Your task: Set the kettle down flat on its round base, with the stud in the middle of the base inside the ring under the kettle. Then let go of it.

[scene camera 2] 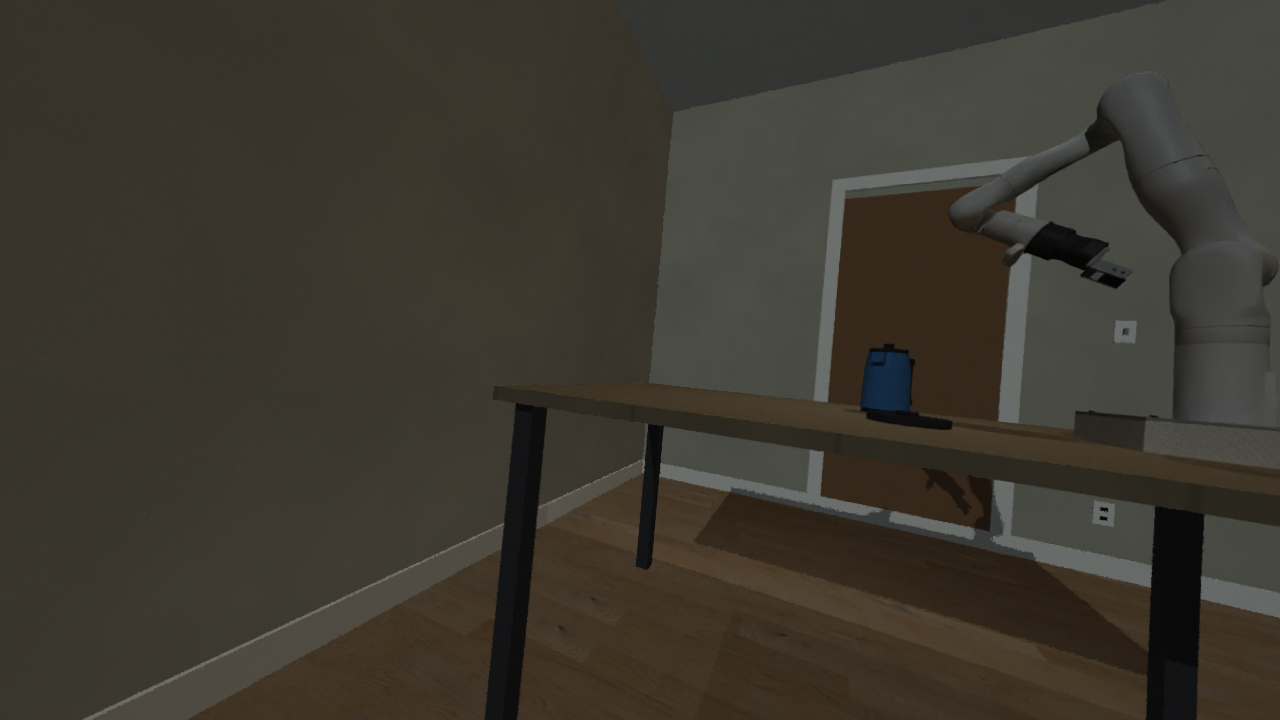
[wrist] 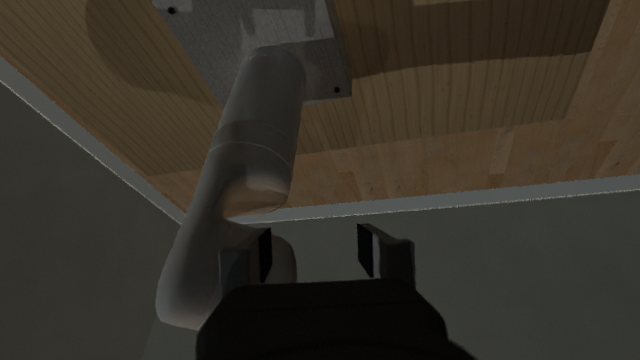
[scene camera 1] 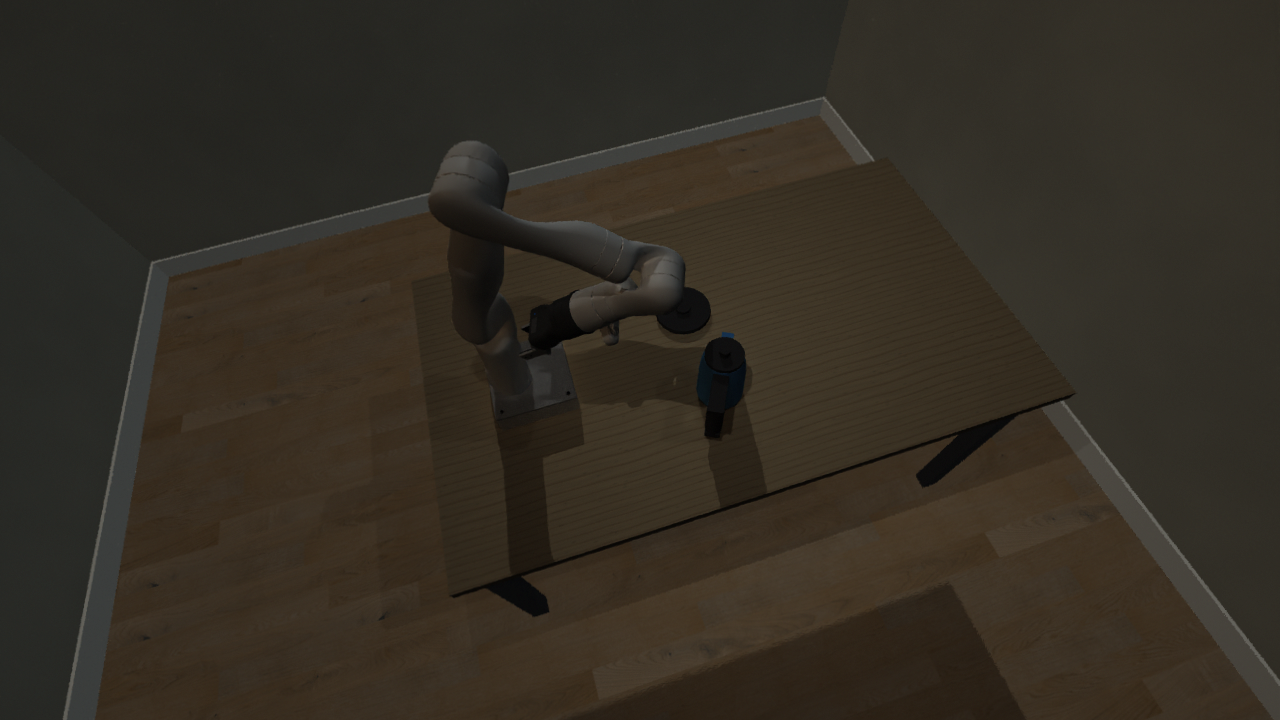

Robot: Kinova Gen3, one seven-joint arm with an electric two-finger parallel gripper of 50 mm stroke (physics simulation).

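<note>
The blue kettle with a black lid stands upright on the table. Its black handle points toward the table's front edge in scene camera 1. The ring under it is hidden. The round black base lies flat on the table beside the kettle, apart from it in scene camera 1, with a small stud in its middle. My gripper is open and empty, high above the table near the arm's own foot, well away from the kettle and base. The kettle does not show in the wrist view.
The wooden table carries the arm's metal mounting plate at one end. The arm's own lower links stand close to the gripper in the wrist view. The arm's forearm reaches over the table.
</note>
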